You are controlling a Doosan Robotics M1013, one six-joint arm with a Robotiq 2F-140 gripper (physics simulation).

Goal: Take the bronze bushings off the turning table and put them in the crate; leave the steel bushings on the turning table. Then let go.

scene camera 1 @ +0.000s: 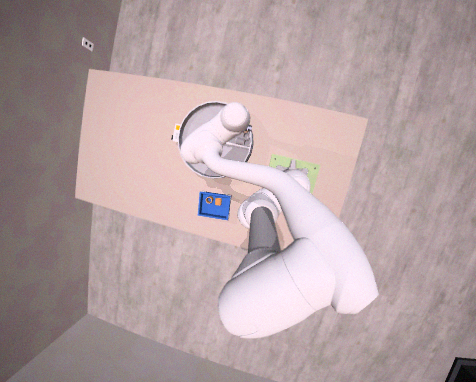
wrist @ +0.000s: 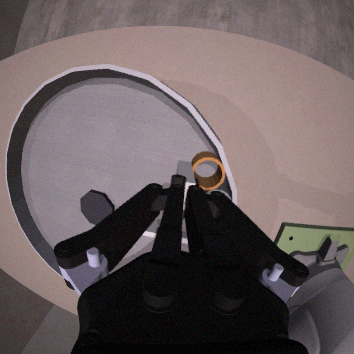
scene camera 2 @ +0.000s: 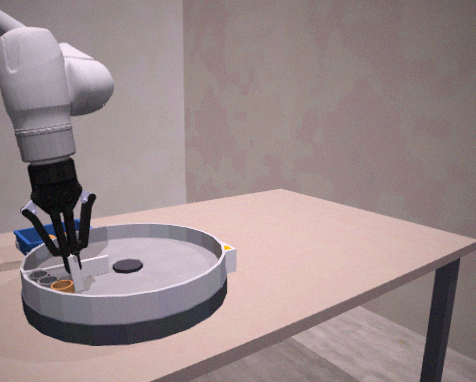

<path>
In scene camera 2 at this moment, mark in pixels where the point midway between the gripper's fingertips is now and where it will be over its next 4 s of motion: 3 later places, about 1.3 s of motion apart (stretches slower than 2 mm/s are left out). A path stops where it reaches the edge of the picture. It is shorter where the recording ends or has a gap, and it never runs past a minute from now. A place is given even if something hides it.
The gripper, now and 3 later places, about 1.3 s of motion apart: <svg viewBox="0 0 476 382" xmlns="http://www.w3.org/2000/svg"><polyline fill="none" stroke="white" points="78,287 78,294 65,279 90,277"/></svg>
</path>
